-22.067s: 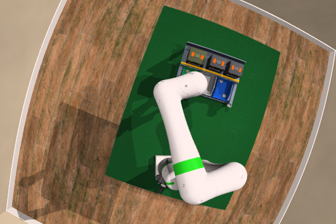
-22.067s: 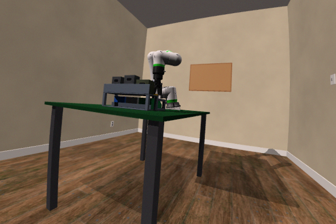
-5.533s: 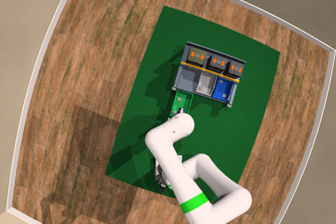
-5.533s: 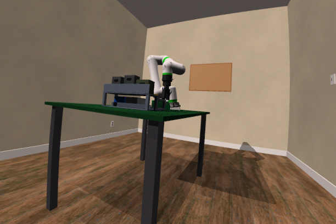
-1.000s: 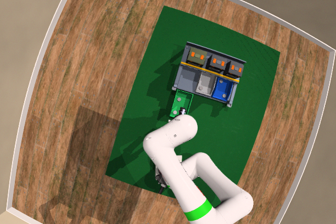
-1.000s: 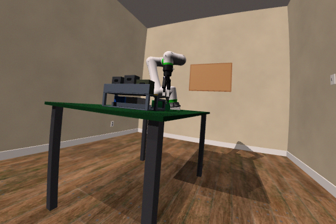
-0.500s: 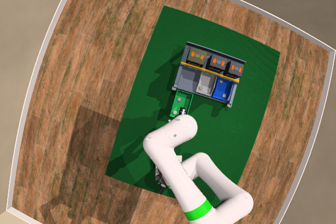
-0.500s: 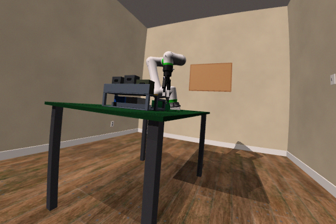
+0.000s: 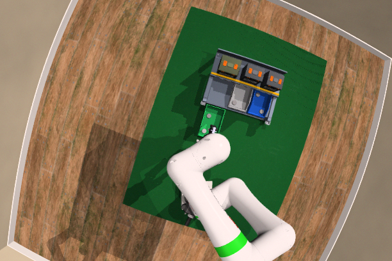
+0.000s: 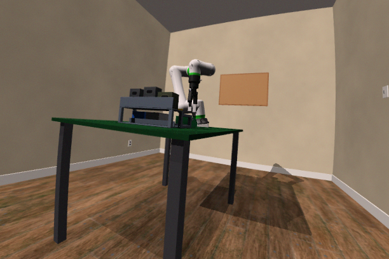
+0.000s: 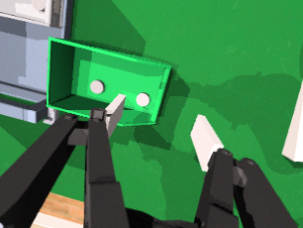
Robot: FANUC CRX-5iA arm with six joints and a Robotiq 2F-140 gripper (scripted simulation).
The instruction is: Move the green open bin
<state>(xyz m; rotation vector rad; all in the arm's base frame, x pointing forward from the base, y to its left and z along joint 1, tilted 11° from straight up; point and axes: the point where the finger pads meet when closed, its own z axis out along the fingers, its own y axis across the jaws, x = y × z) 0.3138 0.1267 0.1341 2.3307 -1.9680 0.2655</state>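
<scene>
My hand is 11 cm above the green open bin, 8 cm short of it and 1 cm to the right of it. The rest, counted from my hand: grey bin: 29 cm ahead, 10 cm below, 7 cm to the right; blue bin: 30 cm ahead, 18 cm to the right, 10 cm below.
</scene>
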